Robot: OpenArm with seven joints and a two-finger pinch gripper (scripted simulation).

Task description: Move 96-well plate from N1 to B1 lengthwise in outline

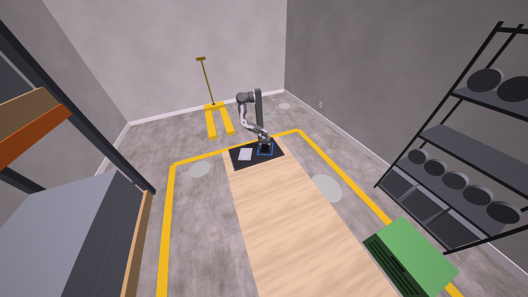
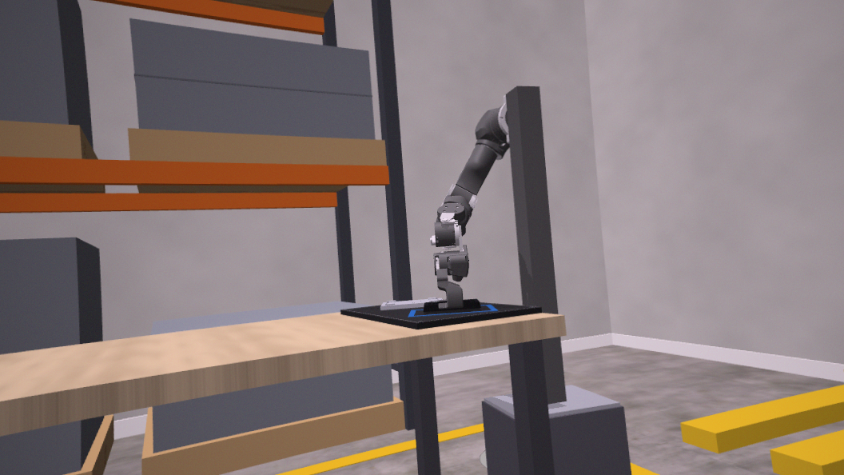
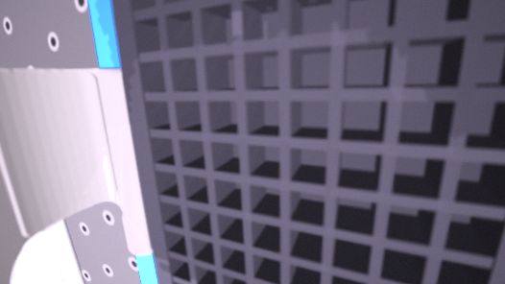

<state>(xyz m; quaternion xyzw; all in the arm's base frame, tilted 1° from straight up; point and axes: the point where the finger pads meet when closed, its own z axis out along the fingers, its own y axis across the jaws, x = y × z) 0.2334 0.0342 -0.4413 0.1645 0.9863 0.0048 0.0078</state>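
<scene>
The 96-well plate lies right at my hand. Round my hand: plate nest N1 (3 cm ahead, 21 cm to the right, 1 cm below).
</scene>
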